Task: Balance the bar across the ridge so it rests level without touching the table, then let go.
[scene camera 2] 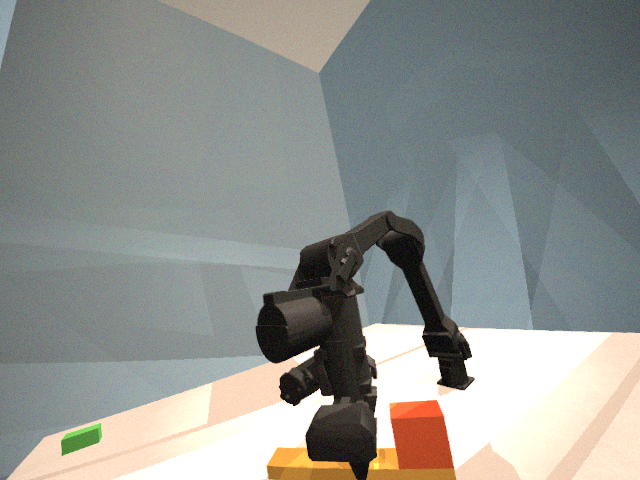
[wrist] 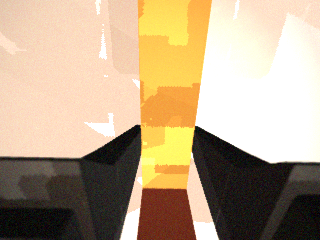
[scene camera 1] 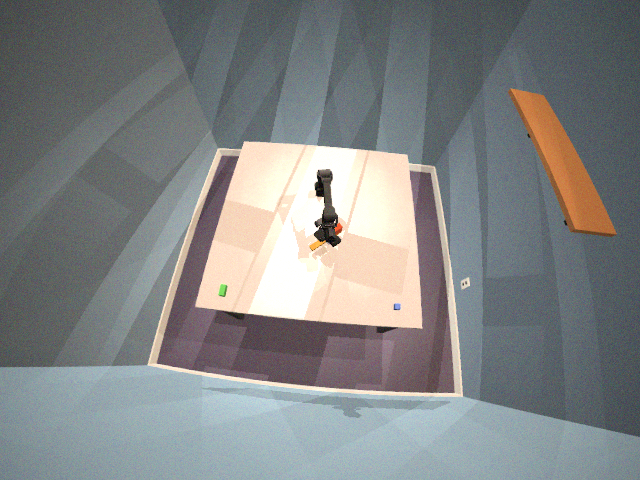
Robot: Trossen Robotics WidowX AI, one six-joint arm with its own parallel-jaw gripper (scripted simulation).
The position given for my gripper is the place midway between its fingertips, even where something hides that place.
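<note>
My own gripper [wrist: 166,131] is there to be seen, and with it I can see a bar [wrist: 171,47].
</note>
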